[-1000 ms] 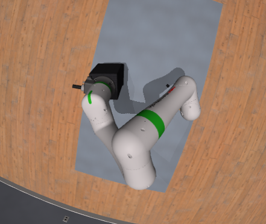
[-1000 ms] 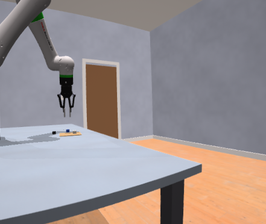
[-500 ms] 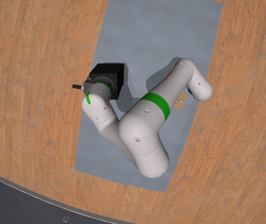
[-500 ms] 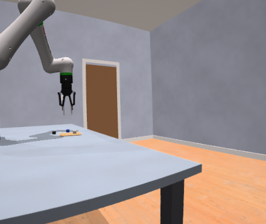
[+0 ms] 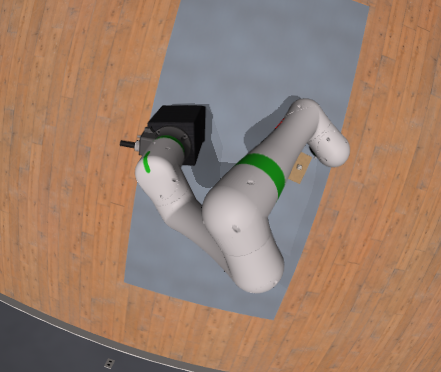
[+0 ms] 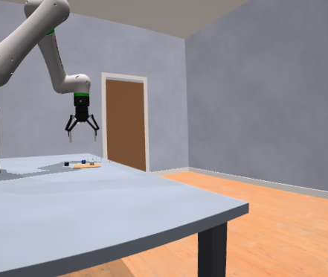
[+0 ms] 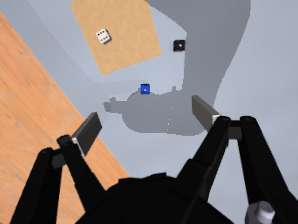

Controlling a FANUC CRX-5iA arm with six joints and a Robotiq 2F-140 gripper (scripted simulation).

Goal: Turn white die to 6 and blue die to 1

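Now: hand 130 mm above the blue die. Round my hand: black die 110 mm behind, 50 mm to the right, 130 mm below; then tan mat 20 mm behind, 130 mm to the right, 140 mm below; then white die 10 mm ahead, 140 mm to the right, 120 mm below.
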